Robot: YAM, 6 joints.
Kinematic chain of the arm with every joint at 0, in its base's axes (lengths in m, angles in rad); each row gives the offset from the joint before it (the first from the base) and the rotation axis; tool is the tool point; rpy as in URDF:
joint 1: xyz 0 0 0.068 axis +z
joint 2: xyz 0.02 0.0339 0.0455 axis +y
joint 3: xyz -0.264 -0.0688 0 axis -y
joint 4: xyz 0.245 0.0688 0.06 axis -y
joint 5: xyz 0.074 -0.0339 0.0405 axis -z
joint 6: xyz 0.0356 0 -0.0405 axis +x
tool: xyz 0 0 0 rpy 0 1.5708 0
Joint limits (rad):
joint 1: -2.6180..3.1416
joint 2: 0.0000..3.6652
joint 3: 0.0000..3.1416
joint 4: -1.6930..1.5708
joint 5: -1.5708..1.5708
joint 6: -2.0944..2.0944
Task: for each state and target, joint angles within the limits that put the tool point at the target. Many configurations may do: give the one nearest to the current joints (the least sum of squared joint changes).
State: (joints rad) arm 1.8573 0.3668 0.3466 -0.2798 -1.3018 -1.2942
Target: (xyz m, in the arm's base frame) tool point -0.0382 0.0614 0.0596
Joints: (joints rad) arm 1.7444 1.1195 0.0000 -0.4372 -0.8619 -1.2942
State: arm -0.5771 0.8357 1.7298 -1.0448 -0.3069 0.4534
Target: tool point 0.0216 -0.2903 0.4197
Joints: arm -1.5191 1.4234 1.6509 -0.9089 -0.1854 0.4534
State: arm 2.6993 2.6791 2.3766 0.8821 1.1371 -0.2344
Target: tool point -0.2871 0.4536 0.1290
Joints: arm 2.1993 2.5689 1.7519 0.9376 1.3147 -0.2344
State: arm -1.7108 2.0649 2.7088 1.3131 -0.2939 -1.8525
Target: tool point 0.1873 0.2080 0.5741
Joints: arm -2.2604 1.3018 3.1416 1.4339 -0.3487 -1.8525
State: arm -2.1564 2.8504 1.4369 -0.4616 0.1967 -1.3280
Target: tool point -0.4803 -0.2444 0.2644
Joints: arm -2.6180 2.3242 2.0877 -0.2266 0.9278 -1.3280
